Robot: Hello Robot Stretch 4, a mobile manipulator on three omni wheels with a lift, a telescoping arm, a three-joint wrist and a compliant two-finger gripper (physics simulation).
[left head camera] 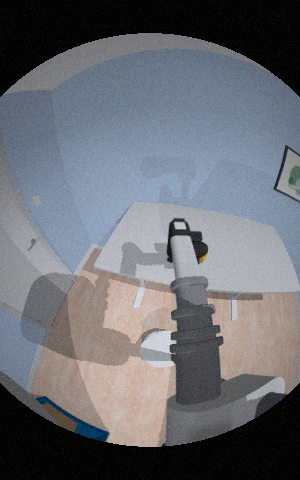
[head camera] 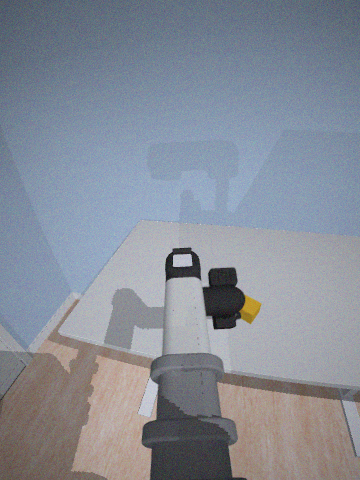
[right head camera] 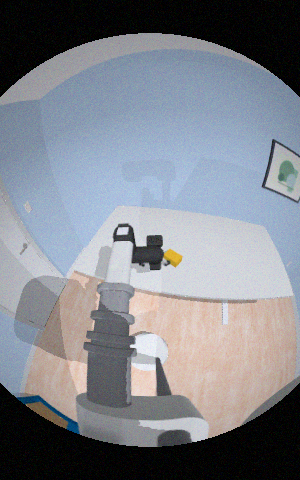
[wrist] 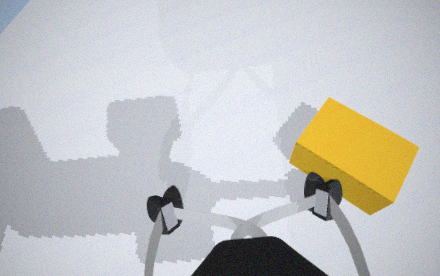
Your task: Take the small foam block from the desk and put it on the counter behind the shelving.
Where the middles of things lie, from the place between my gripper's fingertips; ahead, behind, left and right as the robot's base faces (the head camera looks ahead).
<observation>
My hand is 10 cm to the left of the small foam block (wrist: 371, 162), 2 cm below it and 2 cm short of it.
</observation>
